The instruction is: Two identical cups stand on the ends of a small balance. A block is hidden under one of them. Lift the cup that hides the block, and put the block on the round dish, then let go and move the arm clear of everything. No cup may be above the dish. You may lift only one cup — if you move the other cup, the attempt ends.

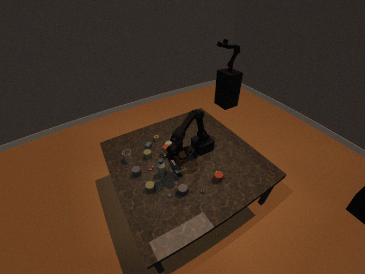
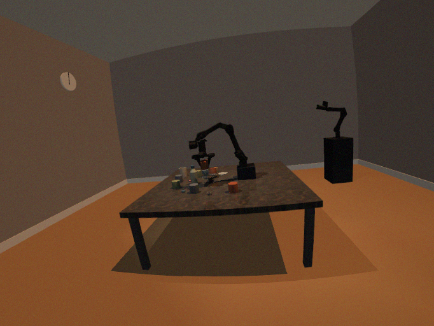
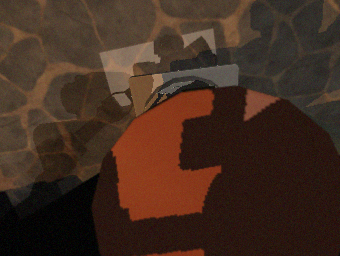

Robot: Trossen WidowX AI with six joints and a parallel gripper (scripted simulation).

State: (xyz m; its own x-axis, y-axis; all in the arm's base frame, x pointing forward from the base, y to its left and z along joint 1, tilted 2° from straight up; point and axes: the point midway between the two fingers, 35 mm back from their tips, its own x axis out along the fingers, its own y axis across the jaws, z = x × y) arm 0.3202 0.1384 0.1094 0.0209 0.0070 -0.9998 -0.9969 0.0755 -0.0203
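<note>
The round blue-grey dish is 10 cm behind my gripper tip, 38 cm to the right of it and 17 cm below it. The rest, counted from my gripper tip: white mug: 32 cm ahead, 39 cm to the right, 13 cm below; then balance beam: 1 cm behind, 14 cm to the right, 13 cm below; then bottle: 13 cm ahead, 8 cm to the right, 6 cm below.
</note>
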